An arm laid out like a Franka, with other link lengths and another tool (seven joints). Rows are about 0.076 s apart.
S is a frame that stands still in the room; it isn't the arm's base.
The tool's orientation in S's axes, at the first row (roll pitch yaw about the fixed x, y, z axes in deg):
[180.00 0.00 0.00]
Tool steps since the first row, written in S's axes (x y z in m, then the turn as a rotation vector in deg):
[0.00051 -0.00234 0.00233 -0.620 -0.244 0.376]
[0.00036 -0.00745 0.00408 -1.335 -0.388 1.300]
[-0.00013 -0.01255 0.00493 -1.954 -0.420 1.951]
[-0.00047 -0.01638 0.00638 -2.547 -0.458 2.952]
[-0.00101 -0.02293 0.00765 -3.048 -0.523 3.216]
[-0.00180 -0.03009 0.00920 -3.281 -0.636 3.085]
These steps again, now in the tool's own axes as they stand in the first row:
[0.00051 0.00234 -0.00233 -0.620 0.244 -0.376]
[0.00036 0.00745 -0.00408 -1.335 0.388 -1.300]
[-0.00013 0.01255 -0.00493 -1.954 0.420 -1.951]
[-0.00047 0.01638 -0.00638 -2.547 0.458 -2.952]
[-0.00101 0.02293 -0.00765 -3.048 0.523 -3.216]
[-0.00180 0.03009 -0.00920 -3.281 0.636 -3.085]

